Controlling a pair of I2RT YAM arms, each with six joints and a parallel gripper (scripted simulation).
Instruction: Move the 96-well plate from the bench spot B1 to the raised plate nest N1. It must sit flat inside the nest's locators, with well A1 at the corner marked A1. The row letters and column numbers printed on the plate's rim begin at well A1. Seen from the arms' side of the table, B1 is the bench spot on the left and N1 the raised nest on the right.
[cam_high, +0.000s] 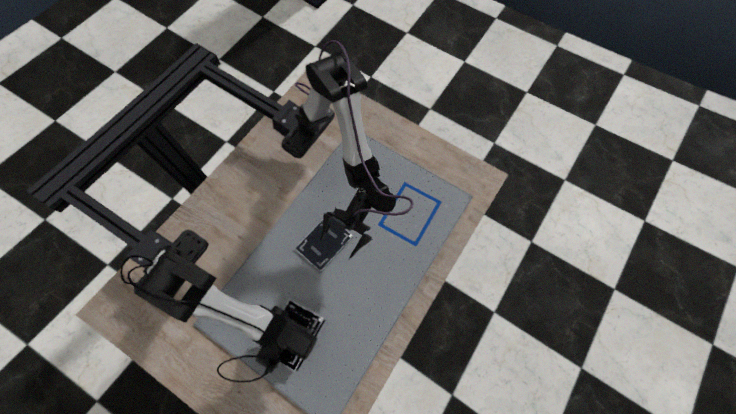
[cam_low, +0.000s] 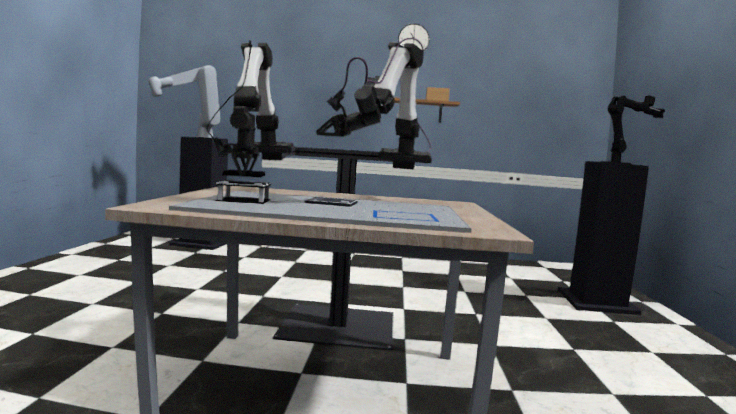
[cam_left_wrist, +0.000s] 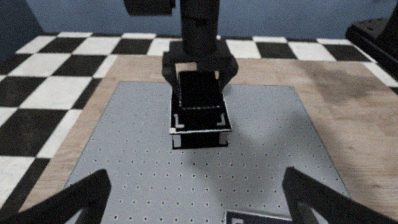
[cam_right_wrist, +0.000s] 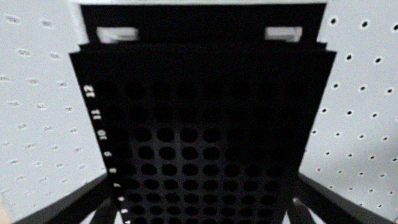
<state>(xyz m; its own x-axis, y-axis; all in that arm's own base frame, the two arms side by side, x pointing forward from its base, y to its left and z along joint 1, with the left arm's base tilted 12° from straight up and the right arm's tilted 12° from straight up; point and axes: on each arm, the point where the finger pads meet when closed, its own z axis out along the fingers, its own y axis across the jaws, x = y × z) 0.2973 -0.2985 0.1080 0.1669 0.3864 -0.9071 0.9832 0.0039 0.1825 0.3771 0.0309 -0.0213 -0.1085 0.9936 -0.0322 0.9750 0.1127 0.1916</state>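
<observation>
Right now the white A1 mark is 4 cm ahead of my right hand, 8 cm to the left of it and 3 cm below it. From my right hand the other things lie so: 96-well plate: right at my right hand.
</observation>
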